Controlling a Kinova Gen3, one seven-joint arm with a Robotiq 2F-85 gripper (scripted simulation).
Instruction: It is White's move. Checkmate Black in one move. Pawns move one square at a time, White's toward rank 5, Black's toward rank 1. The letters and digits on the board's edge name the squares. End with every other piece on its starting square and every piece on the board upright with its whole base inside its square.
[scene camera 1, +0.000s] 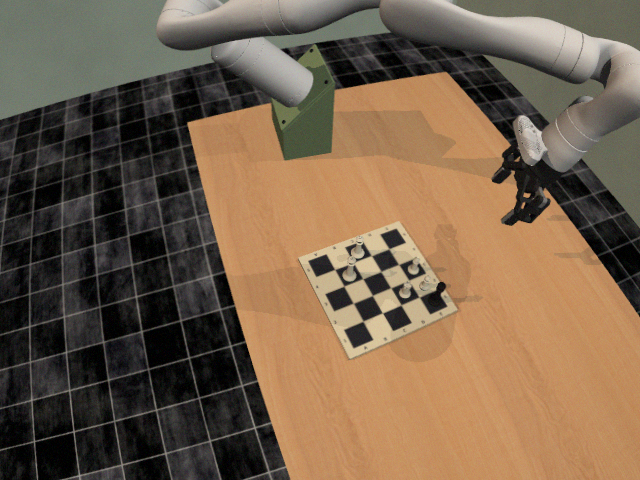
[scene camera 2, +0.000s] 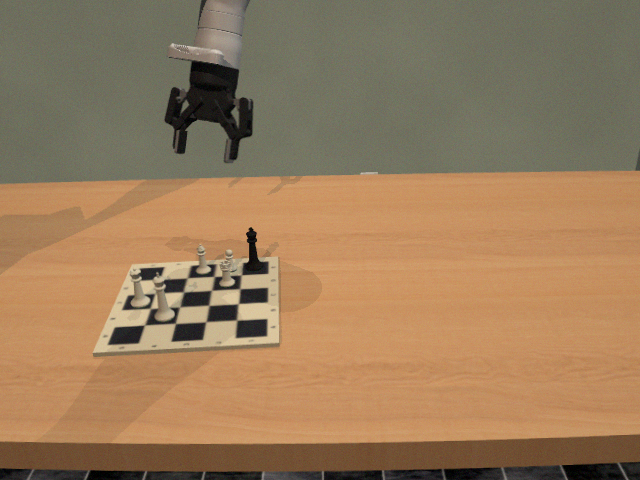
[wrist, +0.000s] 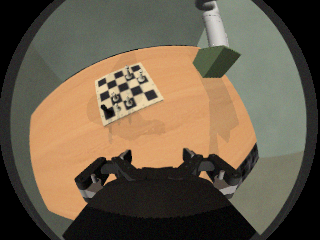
my gripper: scene camera 1; scene camera 2 203, 158; wrist
five-by-five chessboard: scene camera 1; scene camera 2; wrist 142, 94
same spot on five-by-five chessboard: (scene camera 1: 367, 313) = (scene camera 2: 228, 315)
same spot on my gripper: (wrist: 122, 166) = (scene camera 1: 521, 191)
